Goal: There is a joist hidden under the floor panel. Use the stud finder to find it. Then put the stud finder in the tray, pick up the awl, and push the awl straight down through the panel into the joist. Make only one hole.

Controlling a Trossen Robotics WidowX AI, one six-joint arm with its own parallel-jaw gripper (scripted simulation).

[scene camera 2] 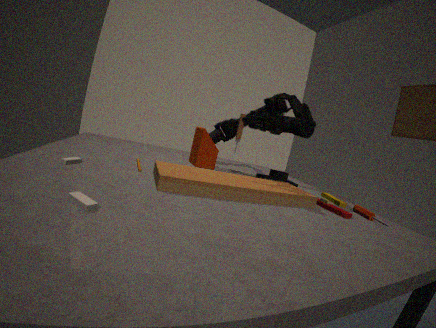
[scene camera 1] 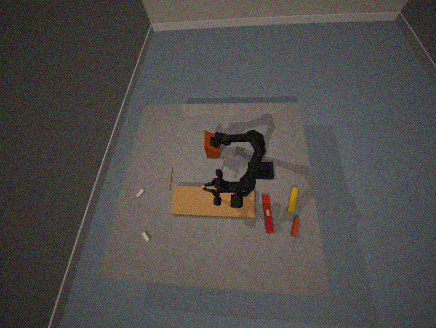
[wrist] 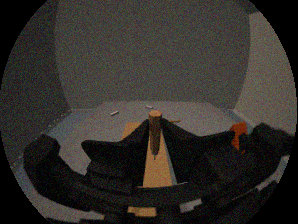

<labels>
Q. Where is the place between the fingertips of my gripper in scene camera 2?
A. At 241,118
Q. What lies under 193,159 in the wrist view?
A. My gripper.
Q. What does my gripper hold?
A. An awl.
</labels>
